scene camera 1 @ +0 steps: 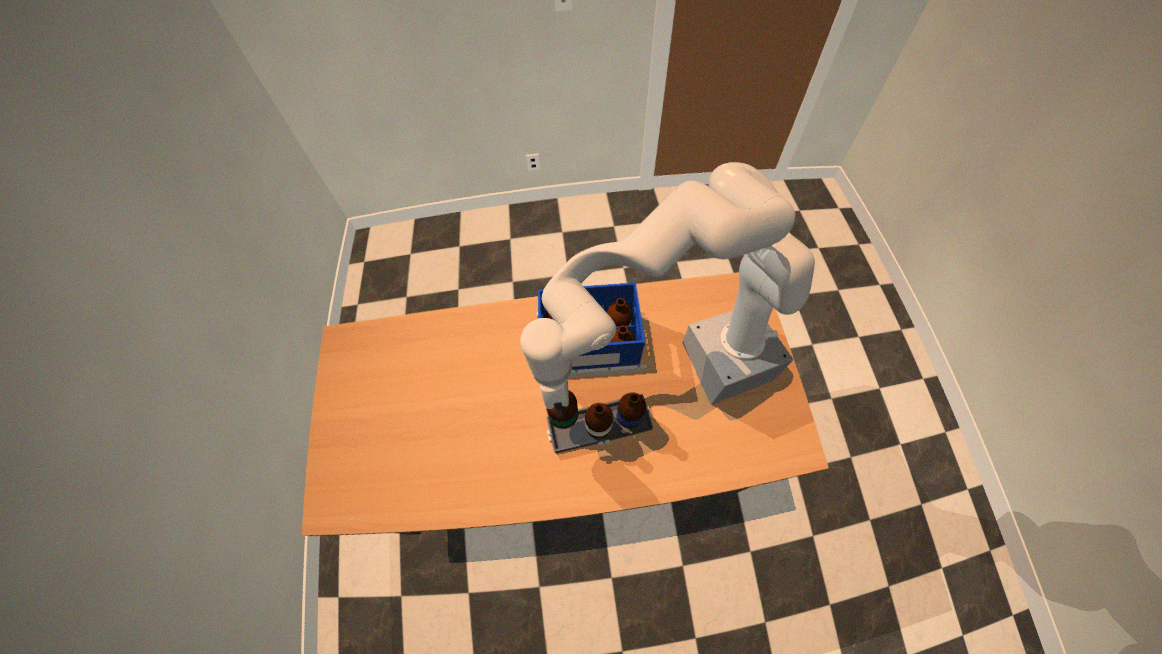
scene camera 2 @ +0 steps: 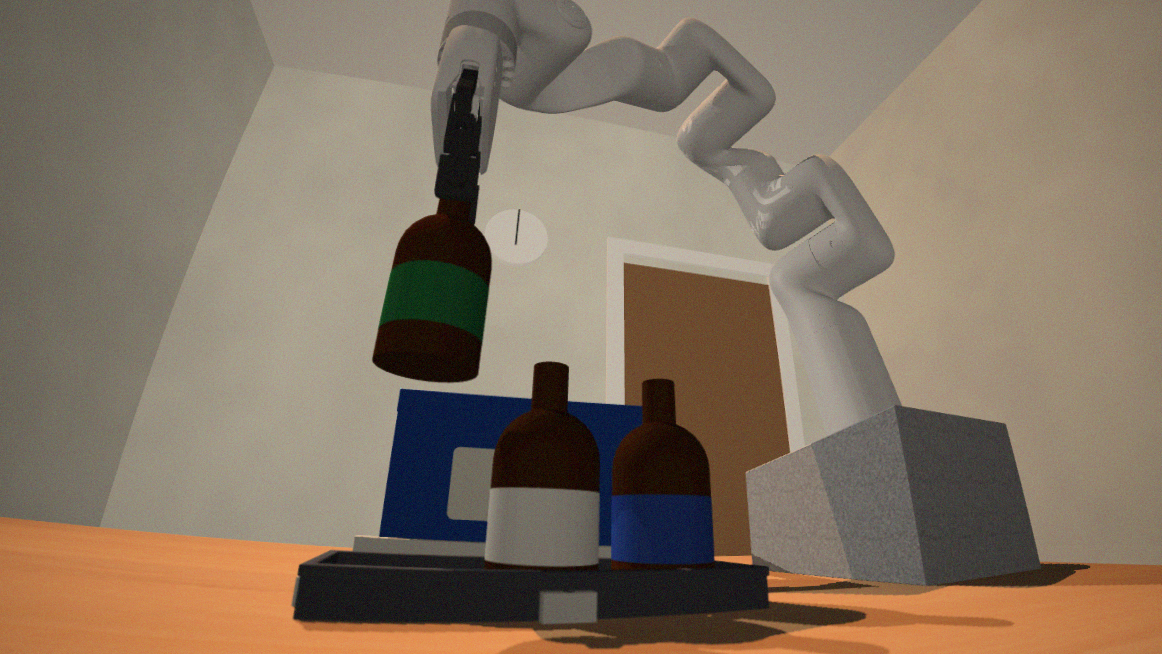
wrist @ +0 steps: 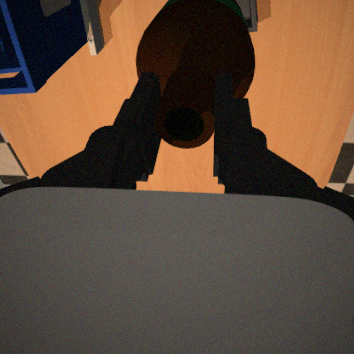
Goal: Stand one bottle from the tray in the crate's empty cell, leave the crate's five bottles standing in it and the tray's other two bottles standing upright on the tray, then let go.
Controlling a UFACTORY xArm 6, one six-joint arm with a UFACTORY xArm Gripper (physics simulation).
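Places are measured from the arm's base along level axes (x back, y right, z up), in metres.
Pixels of known places: gripper, fingertip midpoint: (scene camera 2: 455, 211) (wrist: 187, 98); arm's base, link origin: (scene camera 1: 742, 341) (scene camera 2: 874, 449).
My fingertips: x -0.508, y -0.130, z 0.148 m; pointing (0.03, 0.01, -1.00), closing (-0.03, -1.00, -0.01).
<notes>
Ahead of a thing's pixels: the offset from my fingertips to its top centre. "pt": to the spot under its first point. Level surfaces: height alone.
My gripper (scene camera 2: 456, 190) (wrist: 187, 98) is shut on the neck of the green-labelled bottle {dx -0.002, dy +0.001, dz +0.021 m} (scene camera 2: 435, 296) (wrist: 195, 55) (scene camera 1: 563, 410). That bottle hangs above the left end of the tray, clear of it and slightly tilted in scene camera 2. The white-labelled bottle {dx +0.086, dy -0.001, dz -0.124 m} (scene camera 1: 598, 419) (scene camera 2: 544, 524) and the blue-labelled bottle {dx +0.177, dy +0.013, dz -0.124 m} (scene camera 1: 631, 409) (scene camera 2: 661, 528) stand upright on the dark tray {pt dx -0.037, dy -0.041, dz -0.279 m} (scene camera 1: 556, 445) (scene camera 2: 406, 591). The blue crate {dx +0.101, dy +0.255, dz -0.109 m} (scene camera 1: 628, 355) (scene camera 2: 418, 463) (wrist: 50, 55) stands behind the tray. Two brown bottles {dx +0.192, dy +0.289, dz -0.121 m} (scene camera 1: 619, 311) {dx +0.183, dy +0.204, dz -0.121 m} (scene camera 1: 623, 333) show in its right part; the arm hides its left part and the empty cell.
A pale strip (scene camera 1: 613, 370) (scene camera 2: 406, 544) (wrist: 91, 30) runs along the crate's front base. The arm's grey base block (scene camera 1: 715, 377) (scene camera 2: 845, 495) stands on the wooden table {dz -0.284 m} (scene camera 1: 406, 422) to the right of the crate and tray. The arm passes over the crate.
</notes>
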